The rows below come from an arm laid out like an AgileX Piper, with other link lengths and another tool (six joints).
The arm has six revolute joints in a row. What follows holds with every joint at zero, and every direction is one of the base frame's.
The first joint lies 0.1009 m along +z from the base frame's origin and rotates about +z.
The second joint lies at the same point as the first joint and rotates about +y.
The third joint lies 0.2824 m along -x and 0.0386 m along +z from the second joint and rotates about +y.
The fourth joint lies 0.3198 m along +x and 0.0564 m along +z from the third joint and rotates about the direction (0.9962, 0, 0.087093).
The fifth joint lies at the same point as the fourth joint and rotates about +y.
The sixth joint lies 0.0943 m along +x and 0.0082 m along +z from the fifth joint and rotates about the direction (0.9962, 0, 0.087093).
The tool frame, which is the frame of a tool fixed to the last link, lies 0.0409 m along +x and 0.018 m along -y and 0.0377 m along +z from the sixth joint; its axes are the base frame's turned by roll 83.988, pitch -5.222 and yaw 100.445 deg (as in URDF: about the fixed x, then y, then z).
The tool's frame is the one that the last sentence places.
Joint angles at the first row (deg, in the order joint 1, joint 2, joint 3, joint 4, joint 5, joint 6):
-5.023 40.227 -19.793 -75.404 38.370 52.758
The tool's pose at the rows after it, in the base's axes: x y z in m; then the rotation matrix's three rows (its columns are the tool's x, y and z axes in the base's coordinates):
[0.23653 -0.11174 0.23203], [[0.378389 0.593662 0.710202], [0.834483 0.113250 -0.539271], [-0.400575 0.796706 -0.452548]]
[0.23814 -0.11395 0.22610], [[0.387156 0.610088 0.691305], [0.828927 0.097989 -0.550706], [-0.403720 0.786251 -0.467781]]
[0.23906 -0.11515 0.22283], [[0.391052 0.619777 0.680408], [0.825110 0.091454 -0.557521], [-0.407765 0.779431 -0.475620]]
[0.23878 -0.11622 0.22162], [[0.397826 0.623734 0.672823], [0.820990 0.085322 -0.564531], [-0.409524 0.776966 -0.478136]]
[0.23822 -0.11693 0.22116], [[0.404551 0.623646 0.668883], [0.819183 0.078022 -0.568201], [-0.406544 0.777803 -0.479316]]
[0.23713 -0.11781 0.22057], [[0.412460 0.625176 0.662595], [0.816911 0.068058 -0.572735], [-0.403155 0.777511 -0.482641]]
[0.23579 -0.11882 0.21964], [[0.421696 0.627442 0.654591], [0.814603 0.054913 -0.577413], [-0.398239 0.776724 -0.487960]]
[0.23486 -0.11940 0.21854], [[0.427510 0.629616 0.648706], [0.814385 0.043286 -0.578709], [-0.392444 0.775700 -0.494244]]
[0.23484 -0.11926 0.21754], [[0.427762 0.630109 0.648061], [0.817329 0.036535 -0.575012], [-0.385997 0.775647 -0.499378]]
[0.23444 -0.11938 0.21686], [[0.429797 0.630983 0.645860], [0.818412 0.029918 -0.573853], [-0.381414 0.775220 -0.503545]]
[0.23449 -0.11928 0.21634], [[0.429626 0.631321 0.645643], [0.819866 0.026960 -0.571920], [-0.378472 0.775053 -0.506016]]
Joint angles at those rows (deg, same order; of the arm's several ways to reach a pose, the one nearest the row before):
-5.023 42.550 -19.884 -76.382 39.375 54.317
-5.023 44.077 -19.887 -76.690 40.237 55.385
-5.025 44.951 -19.888 -76.947 40.728 55.934
-5.021 45.296 -19.888 -77.058 41.248 56.308
-5.024 45.388 -19.890 -76.959 41.559 56.614
-5.024 45.388 -19.889 -76.540 42.019 56.653
-5.024 45.389 -19.889 -75.909 42.561 56.628
-5.024 45.390 -19.889 -75.207 42.875 56.487
-5.023 45.414 -19.888 -74.668 42.762 56.365
-5.025 45.389 -19.889 -74.179 42.828 56.218
-5.022 45.415 -19.888 -73.936 42.762 56.164

